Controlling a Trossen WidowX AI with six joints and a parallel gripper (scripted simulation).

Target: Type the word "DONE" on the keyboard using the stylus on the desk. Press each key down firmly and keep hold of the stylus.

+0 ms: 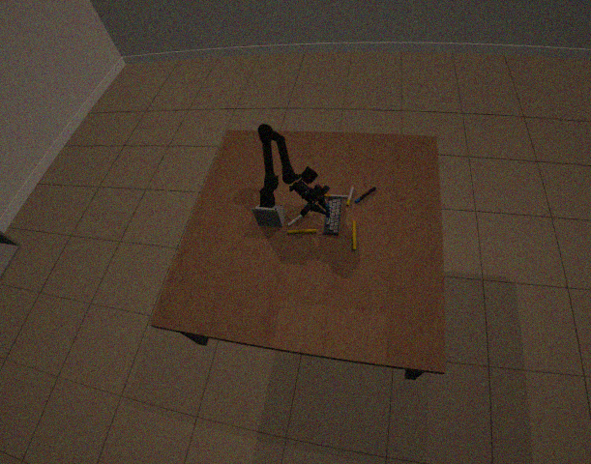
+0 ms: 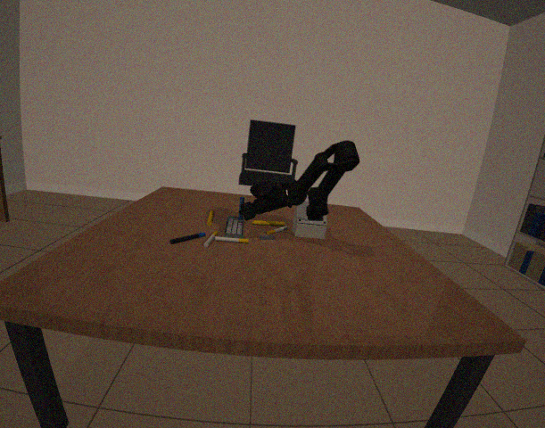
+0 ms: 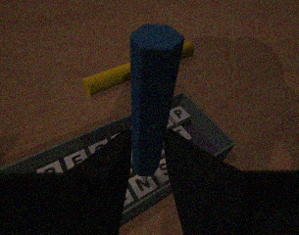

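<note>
My gripper tip is now 50 mm above the thin grey tip. The rest, counted from my gripper tip: blue stylus: 20 mm below.
</note>
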